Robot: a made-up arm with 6 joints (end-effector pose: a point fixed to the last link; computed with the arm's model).
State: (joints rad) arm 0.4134 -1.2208 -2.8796 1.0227 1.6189 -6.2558
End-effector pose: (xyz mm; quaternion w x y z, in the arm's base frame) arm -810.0 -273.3 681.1 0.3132 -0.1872 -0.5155 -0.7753
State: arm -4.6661 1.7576 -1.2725 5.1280 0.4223 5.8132
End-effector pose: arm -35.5 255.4 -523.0 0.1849 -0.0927 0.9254 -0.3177
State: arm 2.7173 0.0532 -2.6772 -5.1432 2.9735 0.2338
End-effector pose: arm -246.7 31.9 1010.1 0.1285 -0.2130 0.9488 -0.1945
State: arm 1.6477 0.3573 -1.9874 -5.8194 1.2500 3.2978
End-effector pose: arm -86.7 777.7 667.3 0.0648 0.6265 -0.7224 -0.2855
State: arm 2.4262 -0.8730 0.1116 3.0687 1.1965 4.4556
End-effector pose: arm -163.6 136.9 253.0 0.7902 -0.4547 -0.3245 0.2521
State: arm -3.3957 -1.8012 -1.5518 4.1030 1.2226 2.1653
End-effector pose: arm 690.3 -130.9 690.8 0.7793 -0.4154 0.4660 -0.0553
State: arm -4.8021 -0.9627 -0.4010 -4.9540 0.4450 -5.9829
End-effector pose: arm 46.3 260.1 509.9 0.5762 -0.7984 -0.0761 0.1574
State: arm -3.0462 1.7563 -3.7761 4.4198 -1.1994 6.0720
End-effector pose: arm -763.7 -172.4 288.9 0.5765 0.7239 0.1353 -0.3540
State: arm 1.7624 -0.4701 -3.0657 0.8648 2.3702 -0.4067
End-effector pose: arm -16.7 -340.9 1030.6 0.3746 0.0097 -0.8626 -0.3400
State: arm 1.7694 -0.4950 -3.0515 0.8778 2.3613 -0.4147
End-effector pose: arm -12.1 -357.2 1025.6 0.3786 0.0246 -0.8588 -0.3443
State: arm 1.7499 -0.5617 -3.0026 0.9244 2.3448 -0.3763
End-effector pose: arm -15.2 -396.4 1011.8 0.3891 0.0261 -0.8542 -0.3438
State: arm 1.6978 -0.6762 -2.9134 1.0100 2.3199 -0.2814
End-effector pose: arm -33.0 -459.8 983.6 0.4059 0.0105 -0.8500 -0.3358
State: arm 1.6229 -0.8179 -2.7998 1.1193 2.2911 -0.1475
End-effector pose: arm -69.3 -531.5 940.8 0.4241 -0.0190 -0.8471 -0.3197
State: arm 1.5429 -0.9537 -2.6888 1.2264 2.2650 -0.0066
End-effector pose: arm -118.0 -590.9 892.2 0.4384 -0.0557 -0.8457 -0.2992
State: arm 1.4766 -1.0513 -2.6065 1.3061 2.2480 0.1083
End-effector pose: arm -163.6 -625.1 853.4 0.4465 -0.0916 -0.8449 -0.2802
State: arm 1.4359 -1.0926 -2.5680 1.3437 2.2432 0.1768
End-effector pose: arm -192.1 -634.1 836.7 0.4489 -0.1204 -0.8439 -0.2679
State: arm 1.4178 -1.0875 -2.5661 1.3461 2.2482 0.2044
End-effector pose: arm -203.0 -626.6 840.0 0.4478 -0.1412 -0.8430 -0.2624
